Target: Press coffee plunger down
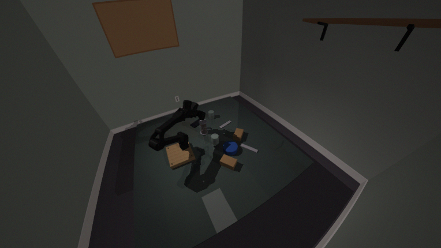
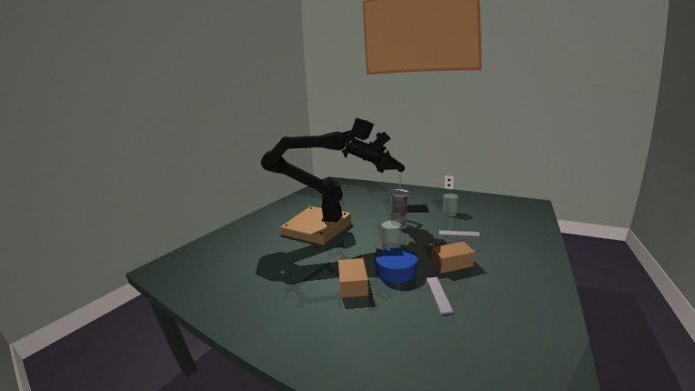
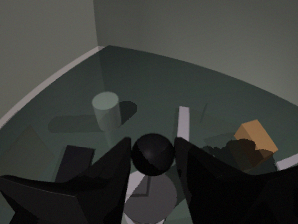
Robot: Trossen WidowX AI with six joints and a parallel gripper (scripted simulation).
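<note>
The coffee press lies 120 mm below my gripper tip, 10 mm to the left of it and 10 mm behind it. Also, from my gripper tip: dark flat slab (230 mm below, 170 mm to the left, 10 mm ahead); then blue disc (320 mm to the right, 210 mm below, 30 mm ahead).
</note>
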